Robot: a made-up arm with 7 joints. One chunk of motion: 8 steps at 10 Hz.
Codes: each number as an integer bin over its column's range. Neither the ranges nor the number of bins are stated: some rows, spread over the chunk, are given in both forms.
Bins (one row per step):
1: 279 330 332 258 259 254
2: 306 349 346 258 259 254
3: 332 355 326 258 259 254
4: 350 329 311 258 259 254
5: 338 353 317 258 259 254
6: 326 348 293 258 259 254
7: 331 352 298 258 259 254
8: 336 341 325 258 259 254
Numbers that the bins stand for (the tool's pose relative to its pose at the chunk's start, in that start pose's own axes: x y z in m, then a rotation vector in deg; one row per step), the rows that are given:
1: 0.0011 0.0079 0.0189 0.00 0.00 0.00
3: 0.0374 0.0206 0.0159 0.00 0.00 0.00
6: 0.0333 0.0171 -0.0009 0.00 0.00 0.00
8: 0.0401 0.0135 0.0154 0.00 0.00 0.00
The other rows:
2: 0.0196 0.0176 0.0260 0.00 0.00 0.00
4: 0.0497 0.0074 0.0082 0.00 0.00 0.00
5: 0.0415 0.0196 0.0113 0.00 0.00 0.00
7: 0.0367 0.0191 0.0016 0.00 0.00 0.00

